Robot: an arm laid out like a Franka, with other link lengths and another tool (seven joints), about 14 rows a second.
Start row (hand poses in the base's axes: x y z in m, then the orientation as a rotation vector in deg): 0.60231 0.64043 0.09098 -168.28 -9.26 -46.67
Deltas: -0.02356 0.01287 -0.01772 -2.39 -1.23 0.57; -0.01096 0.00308 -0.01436 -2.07 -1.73 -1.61; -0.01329 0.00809 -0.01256 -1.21 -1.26 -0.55; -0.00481 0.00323 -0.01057 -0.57 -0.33 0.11; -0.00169 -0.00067 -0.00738 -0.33 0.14 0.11; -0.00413 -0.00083 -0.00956 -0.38 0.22 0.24; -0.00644 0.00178 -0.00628 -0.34 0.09 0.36; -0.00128 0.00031 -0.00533 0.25 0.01 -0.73; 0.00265 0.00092 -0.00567 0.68 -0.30 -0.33; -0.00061 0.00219 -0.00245 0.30 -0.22 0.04; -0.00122 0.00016 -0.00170 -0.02 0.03 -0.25; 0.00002 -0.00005 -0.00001 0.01 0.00 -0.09; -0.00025 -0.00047 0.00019 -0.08 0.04 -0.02; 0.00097 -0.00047 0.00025 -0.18 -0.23 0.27; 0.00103 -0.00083 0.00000 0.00 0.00 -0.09; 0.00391 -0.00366 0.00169 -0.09 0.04 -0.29
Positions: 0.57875 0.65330 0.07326 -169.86 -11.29 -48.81; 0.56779 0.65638 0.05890 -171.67 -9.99 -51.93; 0.55450 0.66447 0.04634 170.52 9.68 53.52; 0.54969 0.66770 0.03577 169.85 10.08 53.81; 0.54800 0.66703 0.02839 169.64 10.39 53.50; 0.54387 0.66620 0.01883 169.45 10.91 53.06; 0.53743 0.66798 0.01255 169.25 11.59 52.84; 0.53615 0.66829 0.00722 169.35 10.40 52.83; 0.53880 0.66921 0.00155 169.75 9.62 53.48; 0.53819 0.67140 -0.00090 169.92 9.55 53.92; 0.53697 0.67156 -0.00260 169.87 9.18 53.84; 0.53699 0.67151 -0.00261 169.86 9.04 53.83; 0.53674 0.67104 -0.00242 169.80 9.04 53.74; 0.53771 0.67057 -0.00217 169.57 9.51 54.04; 0.53874 0.66974 -0.00217 169.55 9.38 54.03; 0.54265 0.66608 -0.00048 169.43 8.99 53.91
